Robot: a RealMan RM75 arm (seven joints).
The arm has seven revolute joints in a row. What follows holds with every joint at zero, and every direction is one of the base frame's. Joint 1 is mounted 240.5 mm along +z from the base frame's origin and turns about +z. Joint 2 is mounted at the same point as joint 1 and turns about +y. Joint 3 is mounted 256 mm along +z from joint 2 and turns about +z. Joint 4 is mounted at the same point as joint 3 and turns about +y. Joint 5 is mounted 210 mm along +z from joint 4 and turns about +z. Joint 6 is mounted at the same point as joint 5 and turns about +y. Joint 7 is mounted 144 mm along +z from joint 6 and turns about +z. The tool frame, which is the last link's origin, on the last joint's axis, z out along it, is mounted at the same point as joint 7; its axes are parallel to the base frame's.
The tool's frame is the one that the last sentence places.
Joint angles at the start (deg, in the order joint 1, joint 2, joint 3, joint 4, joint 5, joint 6, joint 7):
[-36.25 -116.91 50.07 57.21 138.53 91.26 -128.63]
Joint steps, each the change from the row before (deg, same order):
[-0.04 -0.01 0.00 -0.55 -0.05 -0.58 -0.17]
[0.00 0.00 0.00 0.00 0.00 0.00 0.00]
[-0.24 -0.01 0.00 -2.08 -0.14 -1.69 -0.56]
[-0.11 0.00 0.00 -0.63 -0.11 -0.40 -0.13]
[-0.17 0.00 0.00 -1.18 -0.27 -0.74 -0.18]
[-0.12 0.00 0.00 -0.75 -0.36 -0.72 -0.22]
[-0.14 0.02 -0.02 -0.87 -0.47 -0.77 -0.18]
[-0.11 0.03 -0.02 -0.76 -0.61 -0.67 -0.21]
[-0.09 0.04 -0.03 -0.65 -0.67 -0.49 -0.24]
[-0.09 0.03 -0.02 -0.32 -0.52 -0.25 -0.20]
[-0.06 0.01 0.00 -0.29 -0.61 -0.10 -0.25]
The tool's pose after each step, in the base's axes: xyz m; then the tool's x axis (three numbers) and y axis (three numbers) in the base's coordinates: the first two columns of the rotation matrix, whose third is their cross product. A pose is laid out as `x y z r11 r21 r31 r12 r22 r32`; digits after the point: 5 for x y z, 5 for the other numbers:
-0.24281 0.36348 0.03241 0.62421 0.77541 0.09536 0.77482 -0.59881 -0.20271
-0.24281 0.36348 0.03241 0.62421 0.77541 0.09536 0.77482 -0.59881 -0.20271
-0.24647 0.36482 0.02708 0.60125 0.79208 0.10541 0.79311 -0.57549 -0.19945
-0.24712 0.36512 0.02541 0.59517 0.79632 0.10789 0.79797 -0.56980 -0.19641
-0.24842 0.36550 0.02226 0.58404 0.80384 0.11290 0.80676 -0.55947 -0.19006
-0.24888 0.36648 0.02038 0.57583 0.80848 0.12154 0.81322 -0.55109 -0.18702
-0.24932 0.36753 0.01835 0.56695 0.81318 0.13152 0.82014 -0.54228 -0.18252
-0.24936 0.36854 0.01668 0.55798 0.81744 0.14297 0.82707 -0.53370 -0.17639
-0.24907 0.36933 0.01536 0.54891 0.82155 0.15412 0.83391 -0.52557 -0.16842
-0.24822 0.37010 0.01481 0.54364 0.82344 0.16248 0.83788 -0.52114 -0.16237
-0.24711 0.37046 0.01410 0.53736 0.82598 0.17030 0.84247 -0.51651 -0.15317

